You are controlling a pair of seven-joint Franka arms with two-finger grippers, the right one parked.
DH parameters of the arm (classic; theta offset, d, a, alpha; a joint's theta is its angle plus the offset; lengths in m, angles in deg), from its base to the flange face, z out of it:
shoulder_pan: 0 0.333 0 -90
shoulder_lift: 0 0 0 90
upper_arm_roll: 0 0.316 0.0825 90
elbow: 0 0 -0.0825 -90
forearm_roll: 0 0.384 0 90
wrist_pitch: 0 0 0.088 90
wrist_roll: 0 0.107 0 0
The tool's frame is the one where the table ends.
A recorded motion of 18 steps. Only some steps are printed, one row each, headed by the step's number.
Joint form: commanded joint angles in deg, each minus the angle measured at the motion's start. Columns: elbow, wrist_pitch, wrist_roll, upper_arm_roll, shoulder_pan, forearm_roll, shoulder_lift.
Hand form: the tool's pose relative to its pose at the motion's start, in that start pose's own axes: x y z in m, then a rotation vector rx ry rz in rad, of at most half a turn. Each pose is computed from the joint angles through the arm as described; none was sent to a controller.
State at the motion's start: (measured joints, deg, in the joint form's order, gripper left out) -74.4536 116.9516 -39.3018 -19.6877 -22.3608 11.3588 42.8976
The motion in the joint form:
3: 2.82 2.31 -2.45 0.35 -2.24 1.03 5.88
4: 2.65 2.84 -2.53 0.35 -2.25 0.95 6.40
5: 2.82 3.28 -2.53 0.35 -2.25 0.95 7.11
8: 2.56 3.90 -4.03 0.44 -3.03 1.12 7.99
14: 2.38 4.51 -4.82 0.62 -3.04 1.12 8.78
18: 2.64 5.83 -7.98 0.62 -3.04 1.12 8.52
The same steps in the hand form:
3: -0.0027 0.0198 0.0507 0.0000 -0.0153 -0.0149
4: -0.0033 0.0198 0.0579 -0.0019 -0.0200 -0.0169
5: -0.0028 0.0196 0.0649 -0.0039 -0.0232 -0.0184
8: -0.0096 0.0263 0.0779 0.0011 -0.0315 -0.0306
14: -0.0098 0.0244 0.0888 0.0037 -0.0377 -0.0466
18: -0.0063 0.0267 0.0815 -0.0160 -0.0135 -0.1026

